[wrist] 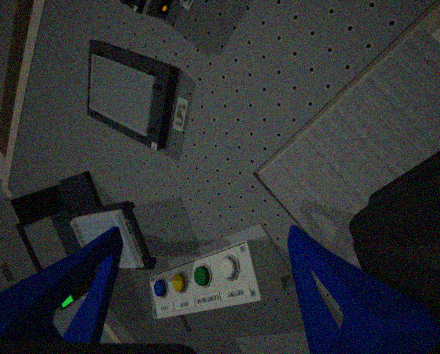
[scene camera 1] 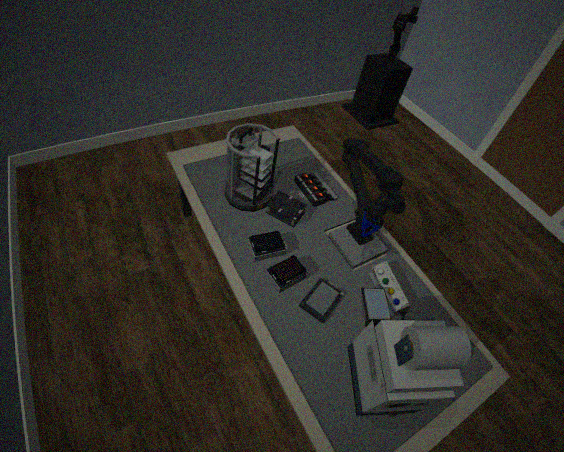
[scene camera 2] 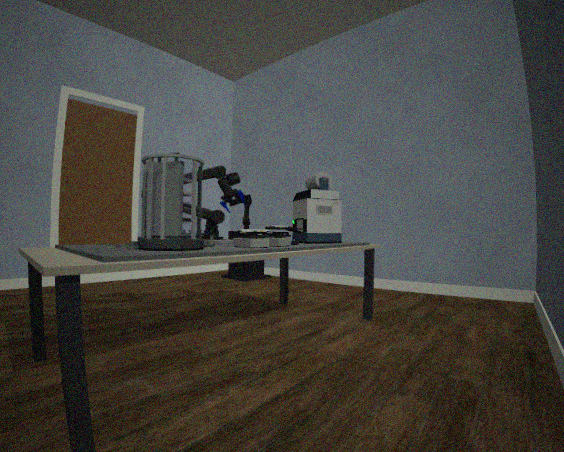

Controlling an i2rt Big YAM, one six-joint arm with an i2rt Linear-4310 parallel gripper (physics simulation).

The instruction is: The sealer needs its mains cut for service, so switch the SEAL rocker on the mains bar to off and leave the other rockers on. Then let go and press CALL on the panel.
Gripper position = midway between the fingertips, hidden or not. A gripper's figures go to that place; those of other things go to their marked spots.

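Labels:
My gripper (wrist: 205, 234), 150 mm from the lens. Button box (wrist: 244, 267) and small tray (wrist: 125, 95), marked spots 290 mm apart. Button box, 340 mm from the lens. Small tray, 420 mm from the lens.

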